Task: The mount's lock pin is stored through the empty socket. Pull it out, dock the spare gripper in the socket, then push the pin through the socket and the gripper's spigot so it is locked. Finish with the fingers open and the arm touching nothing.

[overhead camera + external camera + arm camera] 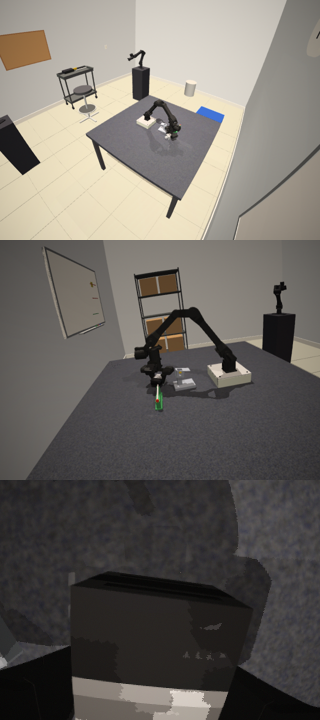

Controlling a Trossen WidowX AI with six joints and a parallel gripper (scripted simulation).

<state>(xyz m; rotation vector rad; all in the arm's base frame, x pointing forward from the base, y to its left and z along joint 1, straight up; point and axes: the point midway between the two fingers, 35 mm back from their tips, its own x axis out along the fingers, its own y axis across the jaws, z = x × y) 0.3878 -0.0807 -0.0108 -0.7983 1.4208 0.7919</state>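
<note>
Now: gripper tip 130 mm past the grey mount, 70 mm to the right of it and 40 mm below it. The rest, counted from my gripper tip: spare gripper: 10 mm to the right, 10 mm behind, 10 mm above; green cradle: 170 mm to the left, 20 mm above, 10 mm ahead.
</note>
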